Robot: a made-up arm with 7 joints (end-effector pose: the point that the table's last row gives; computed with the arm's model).
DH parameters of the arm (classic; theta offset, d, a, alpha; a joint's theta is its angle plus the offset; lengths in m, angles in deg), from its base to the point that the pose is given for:
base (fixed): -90 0.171 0 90
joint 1: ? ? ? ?
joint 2: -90 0.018 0.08 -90
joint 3: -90 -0.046 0.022 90
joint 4: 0 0.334 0.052 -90
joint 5: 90 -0.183 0.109 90
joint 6: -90 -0.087 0.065 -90
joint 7: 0 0.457 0.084 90
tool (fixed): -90 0.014 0 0
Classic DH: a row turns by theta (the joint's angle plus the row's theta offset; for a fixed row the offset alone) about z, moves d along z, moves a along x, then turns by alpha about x.
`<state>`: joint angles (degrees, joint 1 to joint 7).
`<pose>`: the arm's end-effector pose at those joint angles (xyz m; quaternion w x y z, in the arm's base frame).
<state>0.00 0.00 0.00 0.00 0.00 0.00 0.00</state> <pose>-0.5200 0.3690 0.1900 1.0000 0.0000 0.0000 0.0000</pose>
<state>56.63 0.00 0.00 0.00 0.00 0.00 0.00</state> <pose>-0.5200 0.2188 -0.1267 0.8804 -0.4743 0.0000 0.0000</pose>
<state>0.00 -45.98 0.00 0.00 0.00 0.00 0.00</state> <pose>-0.1530 0.4780 0.1900 0.9206 0.0000 0.0000 -0.3906</pose>
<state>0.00 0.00 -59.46 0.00 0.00 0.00 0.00</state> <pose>-0.4050 0.3690 0.3893 0.8684 0.0000 0.4959 0.0000</pose>
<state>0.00 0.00 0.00 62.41 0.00 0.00 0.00</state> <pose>-0.5200 0.2094 0.4955 0.8553 0.5181 0.0000 0.0000</pose>
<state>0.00 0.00 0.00 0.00 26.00 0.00 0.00</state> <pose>-0.4307 0.3690 -0.0507 0.9744 0.0000 -0.2250 0.0000</pose>
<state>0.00 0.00 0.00 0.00 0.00 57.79 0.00</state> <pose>-0.4327 -0.0872 0.1900 0.8755 0.0000 0.0000 0.4832</pose>
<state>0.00 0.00 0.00 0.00 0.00 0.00 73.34</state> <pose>-0.5200 0.3225 0.0995 0.8021 -0.5972 0.0000 0.0000</pose>
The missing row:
joint 1: 0 0.208 0.009 -90
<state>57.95 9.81 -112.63 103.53 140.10 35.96 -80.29</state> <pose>-0.5691 -0.4388 -0.4077 0.8790 -0.3227 -0.3395 -0.0891</pose>
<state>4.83 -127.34 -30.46 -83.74 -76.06 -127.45 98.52</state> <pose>-0.2014 0.1233 -0.3683 0.7783 0.0085 -0.5513 -0.3003</pose>
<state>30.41 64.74 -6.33 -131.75 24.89 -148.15 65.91</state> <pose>0.1678 0.2465 -0.3400 0.5424 -0.1379 -0.7592 -0.3323</pose>
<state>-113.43 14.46 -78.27 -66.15 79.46 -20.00 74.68</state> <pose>-0.6902 0.5914 0.0438 0.8465 0.1937 -0.4903 -0.0744</pose>
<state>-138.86 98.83 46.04 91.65 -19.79 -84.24 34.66</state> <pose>-0.2365 -0.1590 -0.6038 0.2710 0.5794 -0.4377 0.6319</pose>
